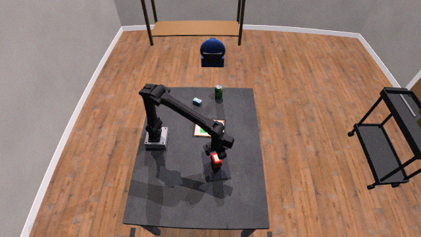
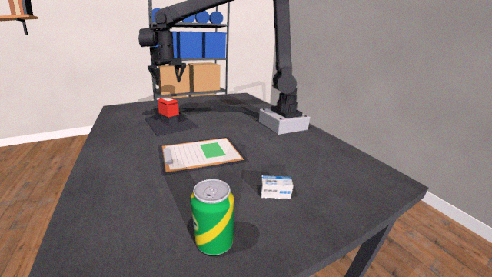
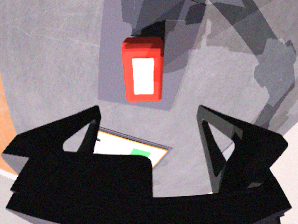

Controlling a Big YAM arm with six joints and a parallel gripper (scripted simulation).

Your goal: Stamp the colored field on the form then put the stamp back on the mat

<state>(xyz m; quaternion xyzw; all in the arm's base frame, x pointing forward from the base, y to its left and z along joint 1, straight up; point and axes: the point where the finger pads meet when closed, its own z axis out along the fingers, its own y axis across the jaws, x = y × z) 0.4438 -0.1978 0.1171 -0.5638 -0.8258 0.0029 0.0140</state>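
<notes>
My gripper is now 120 mm above the red stamp and 10 mm short of it. Also, from my hand: soda can 640 mm to the left, 110 mm below, 30 mm ahead; then dark mat 170 mm below, 10 mm ahead; then clipboard 300 mm to the left, 170 mm below, 10 mm behind.
</notes>
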